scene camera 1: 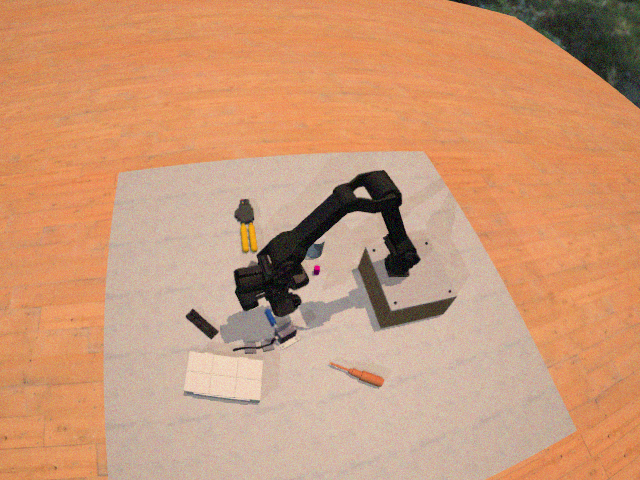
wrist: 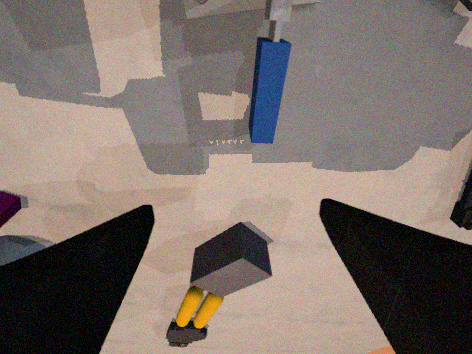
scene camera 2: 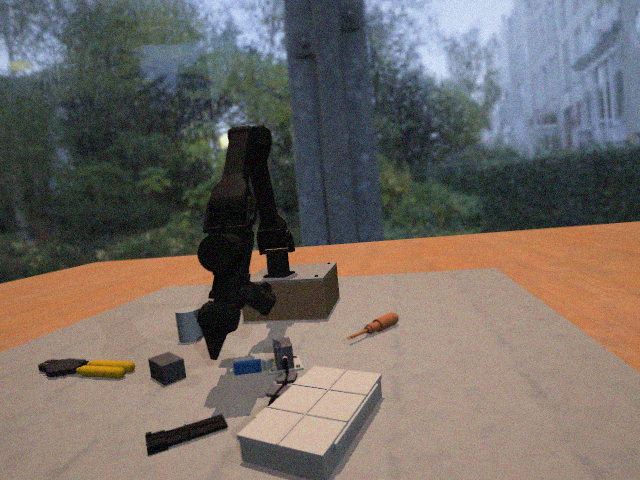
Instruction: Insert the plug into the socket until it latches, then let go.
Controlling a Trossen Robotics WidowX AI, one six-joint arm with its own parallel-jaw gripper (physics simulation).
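Places are measured from the arm's base along level axes (x right, y ahead, z up), in millimetres.
Pixels of known places: gripper, fingertip midpoint: (wrist: 237,209) (scene camera 2: 218,348); arm's base, link origin: (scene camera 1: 396,267) (scene camera 2: 279,275).
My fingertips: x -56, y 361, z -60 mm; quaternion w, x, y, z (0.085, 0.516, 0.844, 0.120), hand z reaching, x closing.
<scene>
For each thing: its middle in the pictures, then the offset to it from my fingertips. "spot": a spot on its surface instead.
- plug, body centre: (wrist: 268,73) (scene camera 2: 253,366) (scene camera 1: 272,320) dx -60, dy -13, dz -33 mm
- socket, body centre: (scene camera 2: 283,354) (scene camera 1: 284,333) dx -106, dy -43, dz -22 mm
- dark cube, body centre: (wrist: 230,261) (scene camera 2: 166,367) dx +89, dy +38, dz -27 mm
- yellow-handled pliers, surface spot: (scene camera 2: 103,367) spot: dx +217, dy +70, dz -25 mm
- grey cylinder, body centre: (scene camera 2: 189,324) (scene camera 1: 314,244) dx +191, dy -146, dz -9 mm
- magenta cube, body centre: (scene camera 1: 316,270) dx +110, dy -149, dz -32 mm
- black bar, body centre: (scene camera 2: 187,431) (scene camera 1: 201,323) dx -76, dy +181, dz -36 mm
- white-topped box, body centre: (scene camera 2: 318,413) (scene camera 1: 224,377) dx -235, dy +115, dz -27 mm
- orange screwdriver, body centre: (scene camera 2: 372,327) (scene camera 1: 356,373) dx -223, dy -226, dz -31 mm
The plug (scene camera 1: 270,317) (scene camera 2: 247,366) (wrist: 270,92) has a long blue handle and a pale grey tip. It lies on the mat, its tip toward the socket (scene camera 1: 285,334) (scene camera 2: 282,356), a dark grey box on a pale base plate with a black cable. Whether the tip touches the plate is unclear. In the wrist view a strip of the base plate shows at the top edge. My gripper (scene camera 2: 214,355) (wrist: 237,209) is open and empty, above the mat, with the plug beyond its fingertips in the wrist view. Its fingertips are hidden in scene camera 1.
A dark cube (scene camera 2: 166,367) (wrist: 232,260) and yellow-handled pliers (scene camera 1: 245,227) (scene camera 2: 103,367) are near the gripper. A grey cylinder (scene camera 1: 314,250) (scene camera 2: 187,326), magenta cube (scene camera 1: 316,269), black bar (scene camera 1: 201,323) (scene camera 2: 186,434), white-topped box (scene camera 1: 223,376) (scene camera 2: 310,408) and orange screwdriver (scene camera 1: 364,377) (scene camera 2: 381,322) lie around.
</scene>
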